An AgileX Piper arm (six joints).
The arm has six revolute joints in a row. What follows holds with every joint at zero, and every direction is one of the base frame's. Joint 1 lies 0.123 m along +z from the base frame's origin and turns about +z. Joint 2 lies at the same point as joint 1 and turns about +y. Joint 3 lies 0.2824 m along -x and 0.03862 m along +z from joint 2 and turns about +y. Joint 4 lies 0.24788 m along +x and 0.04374 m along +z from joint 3 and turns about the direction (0.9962, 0, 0.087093). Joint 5 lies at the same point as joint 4 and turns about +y. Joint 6 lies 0.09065 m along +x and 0.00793 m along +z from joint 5 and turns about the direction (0.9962, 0, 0.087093). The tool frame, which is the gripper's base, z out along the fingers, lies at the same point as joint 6; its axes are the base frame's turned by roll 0, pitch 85.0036 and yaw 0 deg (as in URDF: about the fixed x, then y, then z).
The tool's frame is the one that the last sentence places.
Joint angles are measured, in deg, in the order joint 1, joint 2, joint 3, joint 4, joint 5, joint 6. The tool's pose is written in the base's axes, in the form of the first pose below.
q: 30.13 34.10 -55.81 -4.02 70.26 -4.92
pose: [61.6, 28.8, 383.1, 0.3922, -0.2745, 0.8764, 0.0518]
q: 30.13 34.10 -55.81 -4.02 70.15 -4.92
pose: [61.7, 28.9, 383.3, 0.3931, -0.2744, 0.8761, 0.0520]
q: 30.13 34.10 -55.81 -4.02 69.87 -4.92
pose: [62.0, 29.1, 383.6, 0.3953, -0.2742, 0.8751, 0.0525]
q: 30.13 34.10 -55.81 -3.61 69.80 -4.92
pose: [61.8, 29.6, 383.6, 0.3951, -0.2744, 0.8749, 0.0561]
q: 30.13 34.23 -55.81 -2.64 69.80 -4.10
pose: [61.6, 31.2, 383.4, 0.3918, -0.2688, 0.8773, 0.0670]
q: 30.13 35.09 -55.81 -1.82 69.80 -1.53
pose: [64.4, 34.2, 382.3, 0.3818, -0.2504, 0.8860, 0.0810]
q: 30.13 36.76 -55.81 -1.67 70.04 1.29
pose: [70.5, 38.1, 379.8, 0.3646, -0.2304, 0.8980, 0.0874]
